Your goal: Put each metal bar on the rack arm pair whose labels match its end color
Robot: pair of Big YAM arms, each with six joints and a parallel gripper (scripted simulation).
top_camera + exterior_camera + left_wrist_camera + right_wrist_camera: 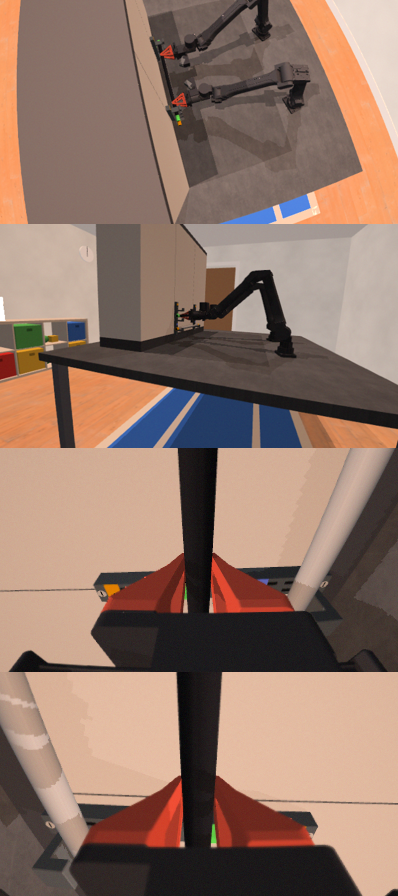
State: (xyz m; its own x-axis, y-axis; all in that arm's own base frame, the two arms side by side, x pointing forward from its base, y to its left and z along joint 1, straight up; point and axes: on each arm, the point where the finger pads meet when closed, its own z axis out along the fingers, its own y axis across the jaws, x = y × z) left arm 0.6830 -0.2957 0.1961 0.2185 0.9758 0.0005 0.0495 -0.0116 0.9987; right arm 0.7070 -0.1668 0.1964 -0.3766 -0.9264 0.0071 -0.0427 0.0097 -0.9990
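Right now my left hand is 150 mm to the left of the black bar. The rest, counted from my left hand: beige wall unit 190 mm ahead, 140 mm to the right, 250 mm above; then silver bar 150 mm to the right, 100 mm below.
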